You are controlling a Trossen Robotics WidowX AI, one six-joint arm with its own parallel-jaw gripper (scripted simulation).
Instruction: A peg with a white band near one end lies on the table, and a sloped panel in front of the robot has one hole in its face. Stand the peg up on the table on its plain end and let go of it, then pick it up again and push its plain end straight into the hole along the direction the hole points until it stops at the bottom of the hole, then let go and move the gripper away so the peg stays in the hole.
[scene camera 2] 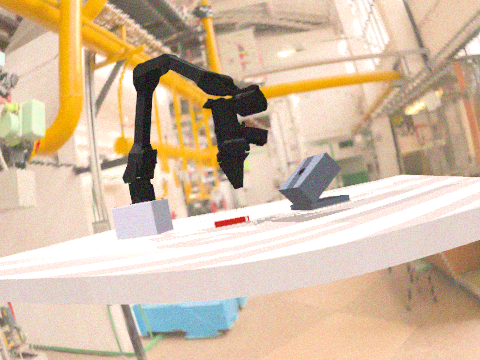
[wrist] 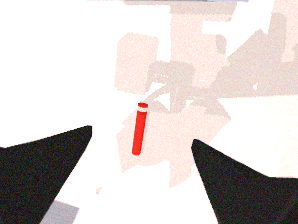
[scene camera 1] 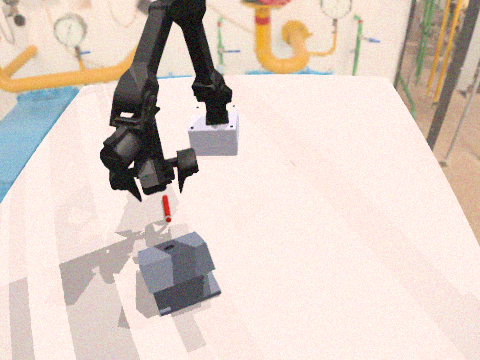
Observation:
My gripper is open and holds nothing. Further things: a grey sloped panel and a dark flat foot plate.
My gripper is seen too in scene camera 2 and in the wrist view.

